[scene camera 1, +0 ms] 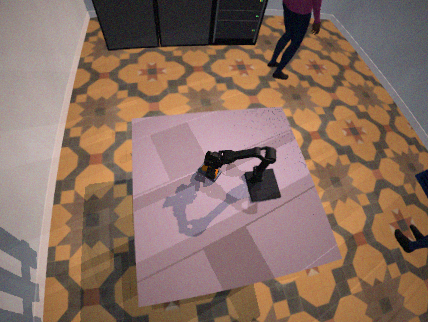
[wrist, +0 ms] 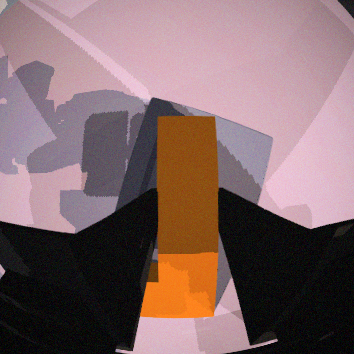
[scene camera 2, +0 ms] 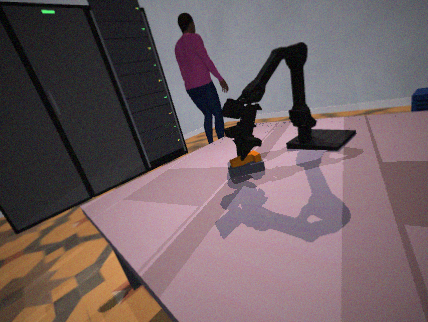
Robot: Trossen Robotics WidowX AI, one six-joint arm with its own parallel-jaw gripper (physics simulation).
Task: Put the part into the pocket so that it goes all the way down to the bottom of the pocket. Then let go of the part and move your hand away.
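Places are measured from the arm's base along level axes (x ahead, y left, z up), in centimetres.
Where they show: gripper, fingertip midpoint: [scene camera 1: 208, 168] [wrist: 186, 195] [scene camera 2: 240, 159]; arm's base, link origin: [scene camera 1: 256, 178] [scene camera 2: 305, 138].
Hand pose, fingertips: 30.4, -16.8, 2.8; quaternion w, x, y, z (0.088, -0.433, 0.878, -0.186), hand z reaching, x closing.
Observation:
Things, the pixels of their centre, and the offset from my fingertips, as dx, dy, dz. Level surfaces: height alone.
- orange part, body centre: [wrist: 159, 220] [scene camera 2: 245, 160] [scene camera 1: 209, 171] -0.2, +2.1, -0.4
- grey block with the pocket, body centre: [wrist: 183, 213] [scene camera 2: 245, 165] [scene camera 1: 209, 171] -1.2, +0.9, -3.4
- pinkish table, surface height: dz -5.2
The orange part [scene camera 1: 216, 173] [scene camera 2: 247, 160] [wrist: 187, 150] is between the two black fingers of my gripper [scene camera 1: 211, 168] [scene camera 2: 244, 155] [wrist: 186, 195], which is shut on it. The grey block with the pocket [scene camera 1: 211, 177] [scene camera 2: 247, 172] [wrist: 245, 145] sits on the table directly under the part. In scene camera 2 the orange part stands out above the block's top. In the wrist view the block's edges run at a slant to the part's long sides. The part and fingers hide most of the pocket; a dark strip shows left of the part. Its depth in the pocket cannot be told.
The arm's black base plate [scene camera 1: 263, 186] [scene camera 2: 322, 139] stands on the pinkish table [scene camera 1: 170, 260] [scene camera 2: 280, 280], to the right of the block in both scene views. The arm's shadow falls across the table. A person in a magenta top [scene camera 2: 194, 62] and dark cabinets [scene camera 2: 55, 100] are beyond the table.

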